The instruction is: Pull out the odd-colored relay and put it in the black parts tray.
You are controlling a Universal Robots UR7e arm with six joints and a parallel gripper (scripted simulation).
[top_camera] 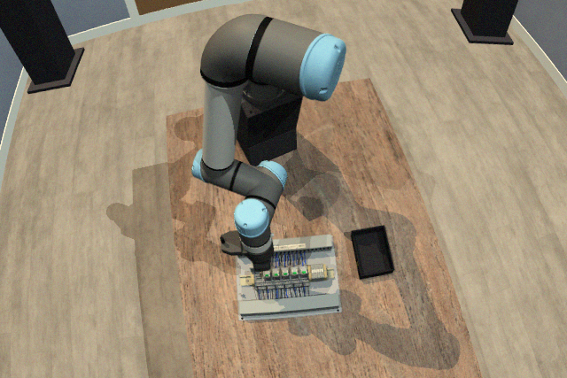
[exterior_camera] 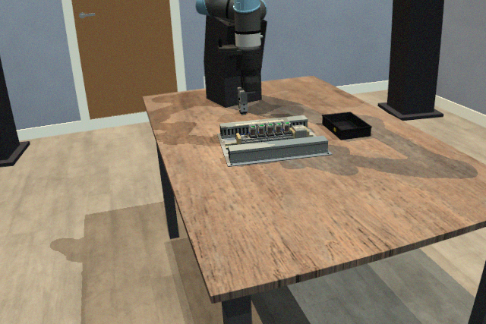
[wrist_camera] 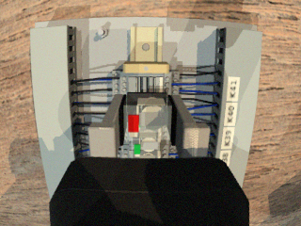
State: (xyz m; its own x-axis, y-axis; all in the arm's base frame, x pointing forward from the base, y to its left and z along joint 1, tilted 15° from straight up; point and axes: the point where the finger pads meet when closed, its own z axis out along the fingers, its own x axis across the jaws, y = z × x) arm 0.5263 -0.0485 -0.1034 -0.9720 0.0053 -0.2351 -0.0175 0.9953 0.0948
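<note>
Right now my hand is 60 mm past the black parts tray, 360 mm to the right of it and 130 mm above it. From my hand the other things lie so: grey relay panel: 90 mm to the left, 120 mm below.
</note>
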